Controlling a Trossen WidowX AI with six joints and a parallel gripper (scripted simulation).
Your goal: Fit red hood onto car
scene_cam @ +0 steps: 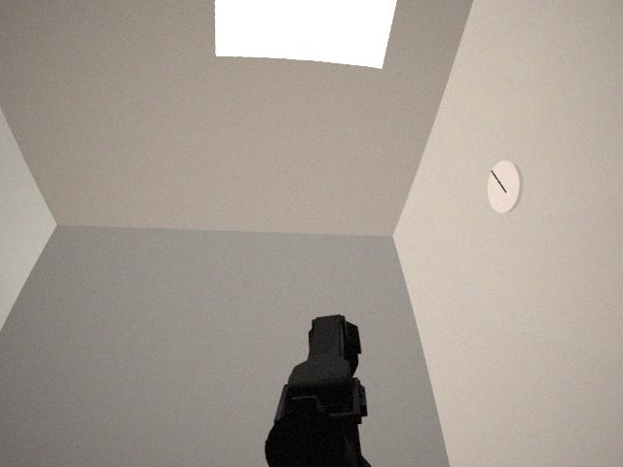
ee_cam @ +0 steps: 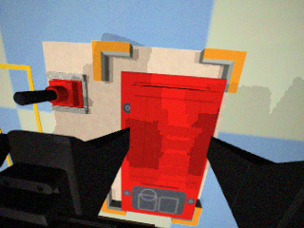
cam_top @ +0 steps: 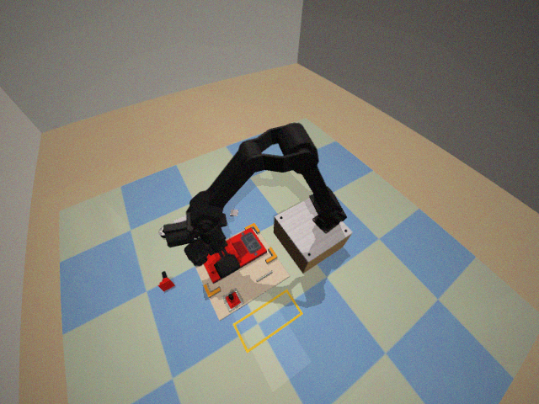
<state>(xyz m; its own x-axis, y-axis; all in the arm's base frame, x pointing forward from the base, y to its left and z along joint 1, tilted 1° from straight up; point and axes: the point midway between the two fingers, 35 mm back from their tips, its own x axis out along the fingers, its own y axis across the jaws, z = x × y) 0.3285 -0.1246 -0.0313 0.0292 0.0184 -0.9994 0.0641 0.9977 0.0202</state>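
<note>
Right now my gripper tip is right at the red hood. Also, from my gripper tip: wheel 220 mm to the right, 120 mm ahead, 30 mm below; small grey disc 150 mm to the right, 130 mm behind, 40 mm below; grey engine block 20 mm below.
</note>
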